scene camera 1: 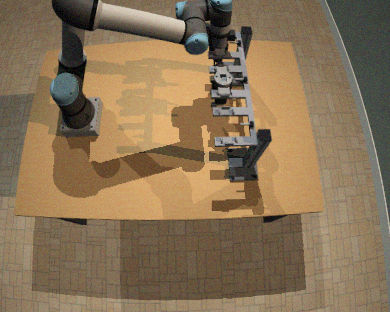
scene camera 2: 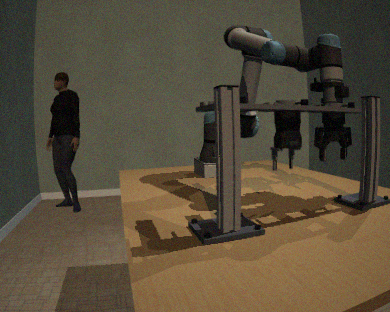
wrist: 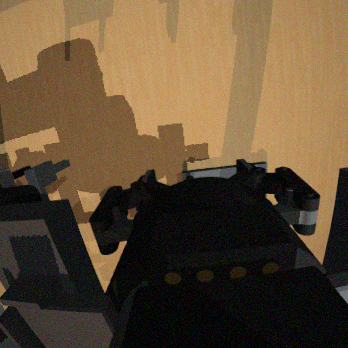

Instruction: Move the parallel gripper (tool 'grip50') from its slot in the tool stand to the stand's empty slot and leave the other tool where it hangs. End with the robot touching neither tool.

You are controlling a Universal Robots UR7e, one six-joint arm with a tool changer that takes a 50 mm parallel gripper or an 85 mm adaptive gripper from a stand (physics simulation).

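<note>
An adaptive gripper [scene camera 2: 333, 129] is visible to me, likewise in the wrist view [wrist: 206, 228]. I see a tool stand [scene camera 1: 242, 162], and the wrist view [wrist: 50, 256] shows the stand too.
</note>
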